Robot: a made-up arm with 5 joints. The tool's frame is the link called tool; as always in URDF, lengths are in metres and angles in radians. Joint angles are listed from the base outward.
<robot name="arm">
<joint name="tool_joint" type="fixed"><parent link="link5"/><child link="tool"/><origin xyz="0 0 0" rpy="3.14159 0 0"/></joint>
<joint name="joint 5" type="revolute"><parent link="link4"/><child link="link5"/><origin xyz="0.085 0 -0.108"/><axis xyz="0 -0.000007 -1"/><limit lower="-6.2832" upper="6.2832"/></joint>
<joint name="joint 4" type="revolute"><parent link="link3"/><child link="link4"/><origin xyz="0.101 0 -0.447"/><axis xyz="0 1 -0.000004"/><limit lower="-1.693" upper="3.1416"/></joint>
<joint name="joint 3" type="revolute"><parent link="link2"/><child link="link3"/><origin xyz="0.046 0 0.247"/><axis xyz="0 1 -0.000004"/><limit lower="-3.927" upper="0.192"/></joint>
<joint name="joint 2" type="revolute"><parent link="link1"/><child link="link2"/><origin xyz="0 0 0"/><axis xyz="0 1 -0.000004"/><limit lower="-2.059" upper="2.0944"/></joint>
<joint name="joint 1" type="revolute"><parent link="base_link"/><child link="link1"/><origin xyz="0 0 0.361"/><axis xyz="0 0 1"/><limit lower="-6.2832" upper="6.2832"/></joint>
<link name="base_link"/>
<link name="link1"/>
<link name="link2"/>
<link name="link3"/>
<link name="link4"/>
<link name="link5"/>
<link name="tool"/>
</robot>
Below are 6 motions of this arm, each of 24 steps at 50 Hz.
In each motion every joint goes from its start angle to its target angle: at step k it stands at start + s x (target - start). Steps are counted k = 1, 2, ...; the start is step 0. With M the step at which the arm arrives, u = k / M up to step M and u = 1 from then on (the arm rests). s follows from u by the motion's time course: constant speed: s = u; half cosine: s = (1 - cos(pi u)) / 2; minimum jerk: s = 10 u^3 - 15 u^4 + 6 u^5.
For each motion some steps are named. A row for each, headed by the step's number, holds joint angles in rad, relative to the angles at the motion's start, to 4 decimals.
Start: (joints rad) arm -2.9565 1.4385 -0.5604 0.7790 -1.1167
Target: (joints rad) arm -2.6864 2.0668 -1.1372 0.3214 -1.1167
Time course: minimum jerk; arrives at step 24
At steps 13, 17, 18, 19, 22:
13: 0.1561 0.3630 -0.3333 -0.2644 0.0000
17: 0.2290 0.5327 -0.4890 -0.3879 0.0000
18: 0.2421 0.5633 -0.5171 -0.4102 0.0000
19: 0.2527 0.5878 -0.5396 -0.4281 0.0000
22: 0.2687 0.6251 -0.5739 -0.4553 0.0000

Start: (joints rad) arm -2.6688 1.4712 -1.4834 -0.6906 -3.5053
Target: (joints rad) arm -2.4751 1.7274 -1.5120 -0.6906 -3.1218
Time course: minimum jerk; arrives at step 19
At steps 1, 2, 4, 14, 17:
1: 0.0003 0.0003 0.0000 0.0000 0.0005
2: 0.0019 0.0025 -0.0003 0.0000 0.0038
4: 0.0128 0.0170 -0.0019 0.0000 0.0254
14: 0.1709 0.2260 -0.0252 0.0000 0.3383
17: 0.1918 0.2537 -0.0283 0.0000 0.3797

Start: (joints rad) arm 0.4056 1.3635 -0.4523 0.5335 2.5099
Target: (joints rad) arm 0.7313 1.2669 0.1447 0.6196 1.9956
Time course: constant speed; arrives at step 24
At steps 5, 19, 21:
5: 0.0679 -0.0201 0.1244 0.0179 -0.1071
19: 0.2578 -0.0765 0.4726 0.0682 -0.4072
21: 0.2850 -0.0845 0.5224 0.0753 -0.4500

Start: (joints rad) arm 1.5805 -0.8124 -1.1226 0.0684 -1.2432
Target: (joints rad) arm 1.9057 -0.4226 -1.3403 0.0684 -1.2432
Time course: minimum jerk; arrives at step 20
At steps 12, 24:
12: 0.2220 0.2661 -0.1486 0.0000 0.0000
24: 0.3252 0.3898 -0.2177 0.0000 0.0000

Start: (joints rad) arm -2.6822 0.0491 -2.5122 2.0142 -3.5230
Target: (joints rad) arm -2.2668 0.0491 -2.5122 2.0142 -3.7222
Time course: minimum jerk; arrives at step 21
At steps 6, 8, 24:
6: 0.0601 0.0000 0.0000 0.0000 -0.0288
8: 0.1184 0.0000 0.0000 0.0000 -0.0568
24: 0.4154 0.0000 0.0000 0.0000 -0.1992

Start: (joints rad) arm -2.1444 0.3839 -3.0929 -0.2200 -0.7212
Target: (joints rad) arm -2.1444 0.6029 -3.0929 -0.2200 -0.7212
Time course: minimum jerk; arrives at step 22
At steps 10, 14, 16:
10: 0.0000 0.0909 0.0000 0.0000 0.0000
14: 0.0000 0.1628 0.0000 0.0000 0.0000
16: 0.0000 0.1908 0.0000 0.0000 0.0000

